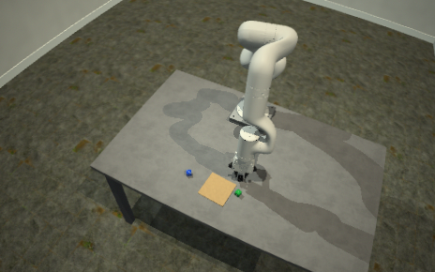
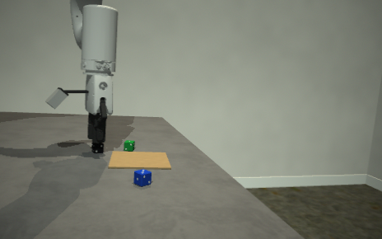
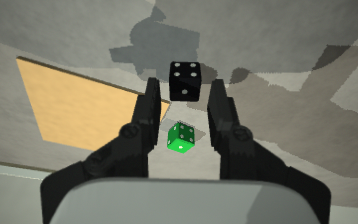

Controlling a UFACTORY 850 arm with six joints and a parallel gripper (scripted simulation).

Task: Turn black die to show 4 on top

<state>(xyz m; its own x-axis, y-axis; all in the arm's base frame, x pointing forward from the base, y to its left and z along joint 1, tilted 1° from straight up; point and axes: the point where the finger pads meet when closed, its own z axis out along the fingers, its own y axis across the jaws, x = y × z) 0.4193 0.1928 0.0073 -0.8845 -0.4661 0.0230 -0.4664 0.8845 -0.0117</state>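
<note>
My hand is 4 cm above the black die. Round my hand: blue die 22 cm to the right, 14 cm ahead, 4 cm below; then green die 8 cm ahead, 4 cm to the left, 4 cm below; then tan mat 12 cm ahead, 6 cm to the right, 5 cm below.
</note>
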